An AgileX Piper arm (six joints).
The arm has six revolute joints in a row. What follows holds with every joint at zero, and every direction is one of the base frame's.
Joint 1 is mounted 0.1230 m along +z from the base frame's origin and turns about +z.
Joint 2 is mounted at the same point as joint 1 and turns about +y.
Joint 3 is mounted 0.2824 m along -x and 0.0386 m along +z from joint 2 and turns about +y.
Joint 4 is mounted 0.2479 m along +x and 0.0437 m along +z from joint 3 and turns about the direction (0.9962, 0, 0.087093).
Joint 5 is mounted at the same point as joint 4 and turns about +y.
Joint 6 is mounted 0.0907 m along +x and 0.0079 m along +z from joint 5 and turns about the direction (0.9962, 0, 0.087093).
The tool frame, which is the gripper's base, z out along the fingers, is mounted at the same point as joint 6; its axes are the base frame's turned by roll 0.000, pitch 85.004 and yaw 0.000 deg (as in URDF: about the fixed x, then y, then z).
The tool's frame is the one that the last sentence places.
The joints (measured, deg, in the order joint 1, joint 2, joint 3, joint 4, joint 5, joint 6), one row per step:
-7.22, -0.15, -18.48, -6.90, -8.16, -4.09
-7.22, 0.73, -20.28, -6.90, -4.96, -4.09
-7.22, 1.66, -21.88, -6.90, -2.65, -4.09
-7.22, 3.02, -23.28, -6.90, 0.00, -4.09
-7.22, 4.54, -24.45, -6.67, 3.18, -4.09
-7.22, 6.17, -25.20, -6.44, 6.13, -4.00
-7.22, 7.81, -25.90, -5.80, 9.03, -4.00
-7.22, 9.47, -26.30, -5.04, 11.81, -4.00
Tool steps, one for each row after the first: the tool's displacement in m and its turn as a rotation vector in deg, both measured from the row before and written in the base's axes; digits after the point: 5 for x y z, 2 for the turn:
0.00040, -0.00066, 0.00478, 0.44, 2.22, -0.35
0.00044, -0.00050, 0.00486, 0.32, 1.60, -0.25
0.00285, -0.00087, 0.00313, 0.46, 2.55, -0.29
0.00440, -0.00115, 0.00096, 0.81, 3.43, -0.24
0.00569, -0.00123, -0.00117, 0.91, 3.73, -0.18
0.00564, -0.00107, -0.00159, 1.19, 3.70, -0.03
0.00615, -0.00097, -0.00327, 1.30, 3.89, 0.05

